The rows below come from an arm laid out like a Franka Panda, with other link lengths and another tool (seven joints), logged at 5 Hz.
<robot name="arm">
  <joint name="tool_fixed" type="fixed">
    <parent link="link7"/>
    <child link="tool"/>
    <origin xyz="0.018 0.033 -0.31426" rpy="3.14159 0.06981 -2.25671"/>
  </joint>
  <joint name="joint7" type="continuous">
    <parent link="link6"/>
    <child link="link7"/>
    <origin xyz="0.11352 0 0"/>
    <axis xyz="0 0 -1"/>
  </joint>
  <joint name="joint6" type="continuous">
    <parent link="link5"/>
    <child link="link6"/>
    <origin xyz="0 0 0"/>
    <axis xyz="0 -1 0"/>
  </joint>
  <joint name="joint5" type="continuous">
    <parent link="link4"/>
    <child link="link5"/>
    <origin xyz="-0.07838 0 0.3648"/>
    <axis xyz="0 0 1"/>
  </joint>
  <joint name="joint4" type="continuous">
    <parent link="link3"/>
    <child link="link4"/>
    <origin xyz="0.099 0 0"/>
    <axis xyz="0 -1 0"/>
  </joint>
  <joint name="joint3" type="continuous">
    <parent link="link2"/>
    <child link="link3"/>
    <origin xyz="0 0 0.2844"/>
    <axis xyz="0 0 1"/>
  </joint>
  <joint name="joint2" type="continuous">
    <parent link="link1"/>
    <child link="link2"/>
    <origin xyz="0 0 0"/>
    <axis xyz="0 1 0"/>
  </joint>
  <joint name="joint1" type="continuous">
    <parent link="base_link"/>
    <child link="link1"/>
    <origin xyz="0 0 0.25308"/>
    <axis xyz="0 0 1"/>
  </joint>
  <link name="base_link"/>
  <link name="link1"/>
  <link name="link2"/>
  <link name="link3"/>
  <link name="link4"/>
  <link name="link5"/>
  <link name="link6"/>
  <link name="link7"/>
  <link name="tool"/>
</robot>
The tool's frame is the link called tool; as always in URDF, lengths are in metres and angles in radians. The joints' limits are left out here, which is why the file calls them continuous.
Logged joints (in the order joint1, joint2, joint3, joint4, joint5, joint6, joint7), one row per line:
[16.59, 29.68, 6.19, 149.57, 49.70, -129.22, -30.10]
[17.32, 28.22, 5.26, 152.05, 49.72, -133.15, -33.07]
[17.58, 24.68, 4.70, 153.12, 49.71, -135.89, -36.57]
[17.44, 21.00, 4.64, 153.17, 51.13, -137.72, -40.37]
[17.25, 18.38, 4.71, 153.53, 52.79, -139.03, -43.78]
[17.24, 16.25, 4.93, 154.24, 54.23, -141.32, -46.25]
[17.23, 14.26, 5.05, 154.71, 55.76, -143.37, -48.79]
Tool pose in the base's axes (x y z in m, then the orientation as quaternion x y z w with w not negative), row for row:
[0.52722, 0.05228, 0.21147, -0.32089, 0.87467, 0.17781, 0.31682]
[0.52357, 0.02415, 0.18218, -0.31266, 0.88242, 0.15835, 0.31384]
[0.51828, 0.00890, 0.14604, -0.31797, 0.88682, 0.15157, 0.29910]
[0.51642, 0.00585, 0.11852, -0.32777, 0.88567, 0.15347, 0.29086]
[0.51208, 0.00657, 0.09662, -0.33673, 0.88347, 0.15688, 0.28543]
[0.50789, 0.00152, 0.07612, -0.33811, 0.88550, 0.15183, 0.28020]
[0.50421, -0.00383, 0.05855, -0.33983, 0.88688, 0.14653, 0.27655]
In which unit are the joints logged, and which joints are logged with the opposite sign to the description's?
The joints are logged in degrees. Opposite sign: joint1, joint2, joint4, joint6.
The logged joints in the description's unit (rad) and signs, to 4 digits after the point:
[-0.2896, -0.5180, 0.1080, -2.6105, 0.8674, 2.2553, -0.5253]
[-0.3023, -0.4925, 0.0918, -2.6538, 0.8678, 2.3239, -0.5772]
[-0.3068, -0.4307, 0.0820, -2.6724, 0.8676, 2.3717, -0.6383]
[-0.3044, -0.3665, 0.0810, -2.6733, 0.8924, 2.4037, -0.7046]
[-0.3011, -0.3208, 0.0822, -2.6796, 0.9214, 2.4265, -0.7641]
[-0.3009, -0.2836, 0.0860, -2.6920, 0.9465, 2.4665, -0.8072]
[-0.3007, -0.2489, 0.0881, -2.7002, 0.9732, 2.5023, -0.8515]

